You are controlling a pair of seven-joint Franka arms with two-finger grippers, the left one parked.
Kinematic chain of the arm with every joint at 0, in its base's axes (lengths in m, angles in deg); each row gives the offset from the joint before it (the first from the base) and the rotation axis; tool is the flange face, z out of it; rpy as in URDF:
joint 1: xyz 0 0 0.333 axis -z
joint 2: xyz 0 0 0 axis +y
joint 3: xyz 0 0 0.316 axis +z
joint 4: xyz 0.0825 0 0 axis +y
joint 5: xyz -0.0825 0 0.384 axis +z
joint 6: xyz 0 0 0 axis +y
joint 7: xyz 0.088 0 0 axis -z
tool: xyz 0 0 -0.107 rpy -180 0 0
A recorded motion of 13 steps. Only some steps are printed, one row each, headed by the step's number.
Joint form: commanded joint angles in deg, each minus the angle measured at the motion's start. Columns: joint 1, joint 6, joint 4, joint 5, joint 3, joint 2, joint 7.
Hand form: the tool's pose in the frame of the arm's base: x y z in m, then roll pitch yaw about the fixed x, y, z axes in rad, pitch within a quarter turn. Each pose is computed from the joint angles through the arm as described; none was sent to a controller.
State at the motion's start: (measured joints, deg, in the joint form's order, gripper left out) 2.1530 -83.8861 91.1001 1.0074 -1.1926 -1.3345 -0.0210
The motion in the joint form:
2: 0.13 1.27 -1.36 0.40 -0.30 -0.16 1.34
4: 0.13 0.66 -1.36 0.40 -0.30 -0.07 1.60
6: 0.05 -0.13 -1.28 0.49 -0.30 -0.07 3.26
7: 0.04 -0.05 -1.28 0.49 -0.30 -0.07 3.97
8: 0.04 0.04 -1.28 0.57 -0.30 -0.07 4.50
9: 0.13 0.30 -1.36 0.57 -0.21 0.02 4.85
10: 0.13 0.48 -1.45 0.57 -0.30 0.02 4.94
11: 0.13 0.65 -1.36 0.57 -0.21 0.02 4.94
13: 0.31 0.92 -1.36 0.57 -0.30 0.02 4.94
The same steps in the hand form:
2: 0.5316 -0.0324 0.6302 -3.1185 0.0988 -0.0858
4: 0.5333 -0.0325 0.6302 -3.1188 0.0898 -0.0906
6: 0.5349 -0.0317 0.6306 -3.1191 0.0782 -0.1184
7: 0.5348 -0.0316 0.6305 -3.1202 0.0798 -0.1306
8: 0.5346 -0.0314 0.6304 -3.1197 0.0817 -0.1397
9: 0.5346 -0.0314 0.6298 -3.1206 0.0865 -0.1458
10: 0.5342 -0.0322 0.6303 -3.1209 0.0881 -0.1488
11: 0.5339 -0.0313 0.6293 -3.1213 0.0926 -0.1472
13: 0.5332 -0.0338 0.6290 -3.1216 0.0973 -0.1518

